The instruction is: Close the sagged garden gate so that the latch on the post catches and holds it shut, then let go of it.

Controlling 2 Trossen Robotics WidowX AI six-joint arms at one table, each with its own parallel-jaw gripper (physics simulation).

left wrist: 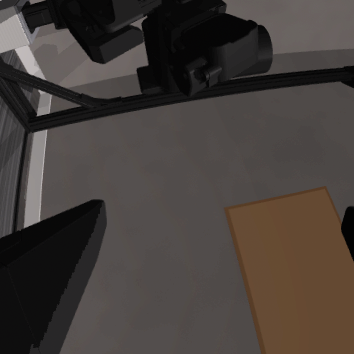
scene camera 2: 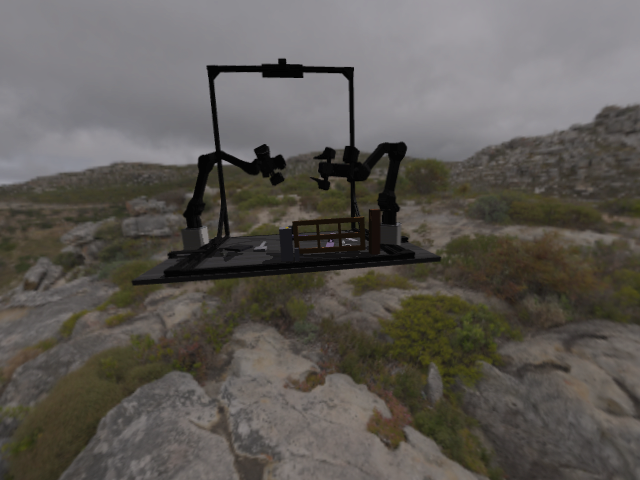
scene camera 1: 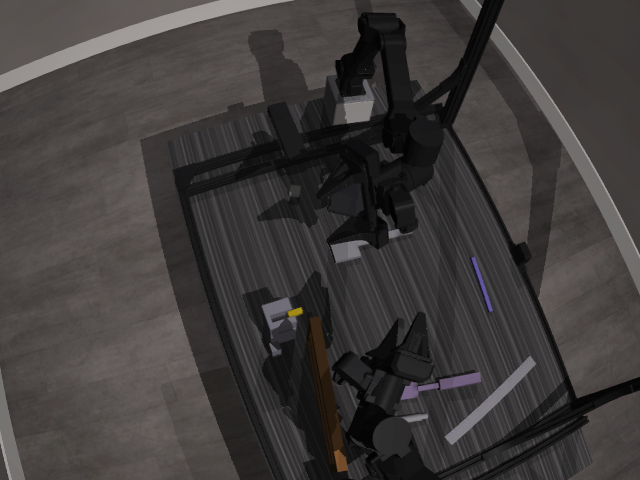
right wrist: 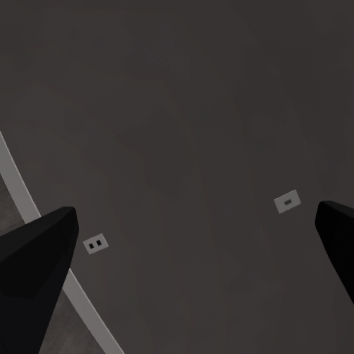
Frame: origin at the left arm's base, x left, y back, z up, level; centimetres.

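Seen in the pictures: left gripper, between the fingertips: [left wrist: 228, 215] [scene camera 2: 311, 167] [scene camera 1: 411, 315]; right gripper, between the fingertips: [scene camera 2: 272, 163] [scene camera 1: 322, 220] [right wrist: 200, 216]; left arm's base, origin of its link: [scene camera 2: 389, 223]; right arm's base, origin of its link: [left wrist: 28, 16] [scene camera 2: 194, 227] [scene camera 1: 350, 86].
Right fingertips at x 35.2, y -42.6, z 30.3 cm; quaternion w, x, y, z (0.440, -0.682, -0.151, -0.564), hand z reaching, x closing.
Note:
Offsets run from my right fingertips to a thing's top centre. "*": to the spot under its first point.
The brown gate [scene camera 1: 323, 382] [scene camera 2: 328, 221] stands upright, its free end beside the grey latch post @(* dy +7.3, dx +4.8, dz -27.8 cm) [scene camera 1: 277, 310] [scene camera 2: 285, 244]. A yellow latch piece @(* dy +6.5, dx +1.4, dz -28.1 cm) [scene camera 1: 295, 312] points from that post towards the gate's free end. Whether it has caught cannot be told. The reddish-brown hinge post @(* dy +40.5, dx -16.8, dz -31.2 cm) [scene camera 2: 374, 231] stands at the gate's other end. My left gripper [scene camera 1: 410, 317] [scene camera 2: 313, 167] [left wrist: 228, 215] is open and empty, high above the table and apart from the gate. My right gripper [scene camera 1: 324, 219] [scene camera 2: 279, 170] [right wrist: 200, 216] is open and empty, also high up and away from the gate.
A white piece @(dy -19.0, dx -9.9, dz -40.4 cm) [scene camera 1: 345, 251] lies partly under my right gripper. A purple tool @(dy +11.3, dx -32.0, dz -38.5 cm) [scene camera 1: 459, 381], a pale clamp @(dy +22.4, dx -27.5, dz -39.9 cm) [scene camera 1: 412, 416], a grey bar @(dy +11.3, dx -48.5, dz -41.5 cm) [scene camera 1: 491, 400], a blue stick @(dy -16.3, dx -38.7, dz -40.7 cm) [scene camera 1: 481, 284] and a small grey cube @(dy -25.7, dx +11.0, dz -39.9 cm) [scene camera 1: 294, 192] lie on the table. A black overhead frame [scene camera 2: 281, 70] spans it.

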